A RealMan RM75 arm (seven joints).
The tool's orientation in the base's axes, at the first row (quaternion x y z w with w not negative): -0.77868 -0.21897 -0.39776 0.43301
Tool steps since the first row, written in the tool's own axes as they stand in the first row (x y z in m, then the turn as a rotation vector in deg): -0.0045 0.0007 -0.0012 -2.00 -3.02 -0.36; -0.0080 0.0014 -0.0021 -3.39 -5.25 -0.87; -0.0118 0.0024 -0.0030 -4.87 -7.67 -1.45; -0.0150 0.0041 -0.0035 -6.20 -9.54 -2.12; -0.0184 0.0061 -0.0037 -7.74 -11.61 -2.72
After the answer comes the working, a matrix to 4 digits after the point.
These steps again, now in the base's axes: -0.0027 -0.0014 -0.0036 -3.40 1.30 0.00; -0.0046 -0.0025 -0.0065 -5.96 2.05 0.15; -0.0066 -0.0038 -0.0098 -8.74 2.84 0.34; -0.0075 -0.0051 -0.0131 -11.09 3.27 0.41; -0.0082 -0.0063 -0.0168 -13.68 3.86 0.38
The tool's axes in the first row as the columns of a matrix, in the base's axes (rounded; the answer above uses it unrounded):
0.5877 0.6855 0.4298
-0.0035 -0.5291 0.8485
0.8091 -0.5002 -0.3086

